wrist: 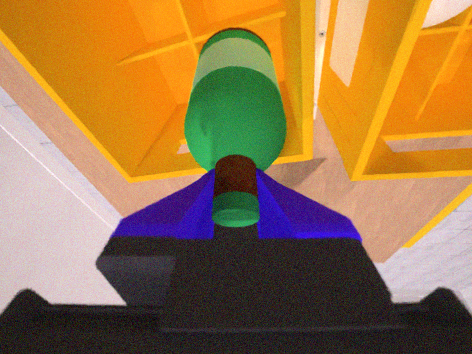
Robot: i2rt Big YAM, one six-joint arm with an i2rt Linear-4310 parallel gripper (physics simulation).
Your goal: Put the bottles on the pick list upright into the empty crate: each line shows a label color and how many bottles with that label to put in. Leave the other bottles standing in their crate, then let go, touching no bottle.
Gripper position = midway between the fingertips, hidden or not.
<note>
I see my gripper point(235, 176) and a green bottle point(235, 122).
</note>
